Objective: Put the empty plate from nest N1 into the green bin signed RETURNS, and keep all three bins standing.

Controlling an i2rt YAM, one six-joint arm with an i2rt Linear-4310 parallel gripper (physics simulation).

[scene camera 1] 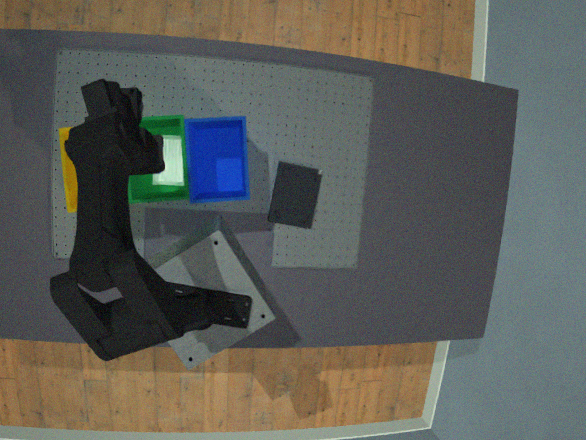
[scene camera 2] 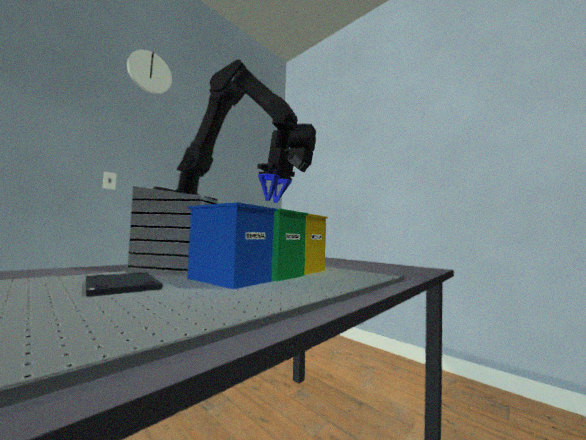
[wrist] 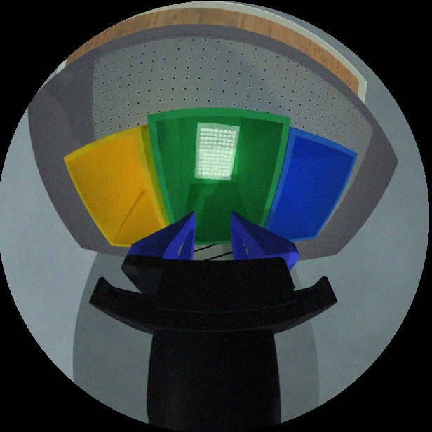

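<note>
A white plate with a grid of wells lies on the floor of the green bin. The green bin stands upright between the yellow bin and the blue bin, which also stand. My gripper points down above the green bin's rim. Its blue fingers are a narrow gap apart with nothing between them. In the top view the arm hides the fingers and part of the green and yellow bins. The bin signs are too blurred to read.
A flat dark block lies on the perforated board, to one side of the blue bin. The arm stands on a grey ribbed pedestal behind the bins. A lighter square patch shows inside the blue bin.
</note>
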